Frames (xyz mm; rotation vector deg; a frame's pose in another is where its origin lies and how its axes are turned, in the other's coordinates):
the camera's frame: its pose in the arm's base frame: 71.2 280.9 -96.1 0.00 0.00 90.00
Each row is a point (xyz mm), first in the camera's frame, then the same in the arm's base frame.
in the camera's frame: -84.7 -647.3 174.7
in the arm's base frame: 718.5 196.2 78.6
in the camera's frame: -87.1 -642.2 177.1
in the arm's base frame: 713.4 193.8 81.0
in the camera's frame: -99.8 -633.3 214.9
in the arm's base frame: 704.5 181.1 118.8
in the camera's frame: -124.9 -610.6 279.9
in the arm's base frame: 681.8 156.0 183.8
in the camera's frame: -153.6 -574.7 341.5
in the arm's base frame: 645.9 127.3 245.4
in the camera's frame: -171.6 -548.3 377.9
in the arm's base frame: 619.5 109.3 281.8
